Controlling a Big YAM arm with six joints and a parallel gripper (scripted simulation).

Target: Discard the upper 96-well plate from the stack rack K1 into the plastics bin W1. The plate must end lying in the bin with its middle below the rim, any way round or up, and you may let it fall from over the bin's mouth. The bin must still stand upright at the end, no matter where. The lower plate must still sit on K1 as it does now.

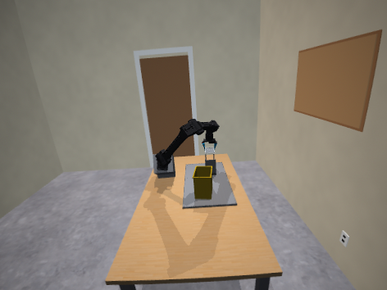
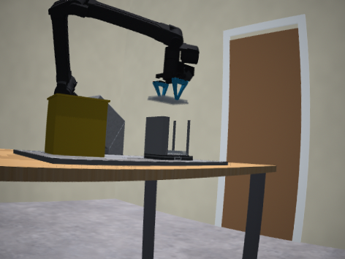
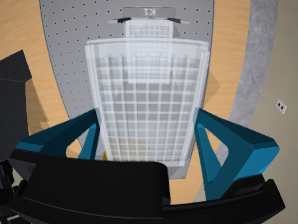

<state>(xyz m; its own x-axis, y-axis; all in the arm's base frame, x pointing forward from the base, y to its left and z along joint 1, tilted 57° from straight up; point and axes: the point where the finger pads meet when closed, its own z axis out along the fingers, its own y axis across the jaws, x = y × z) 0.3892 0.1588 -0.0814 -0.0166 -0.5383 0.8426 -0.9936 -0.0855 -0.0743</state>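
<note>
My gripper is now 70 mm past the bin, 330 mm to the left of it and 130 mm above it.
</note>
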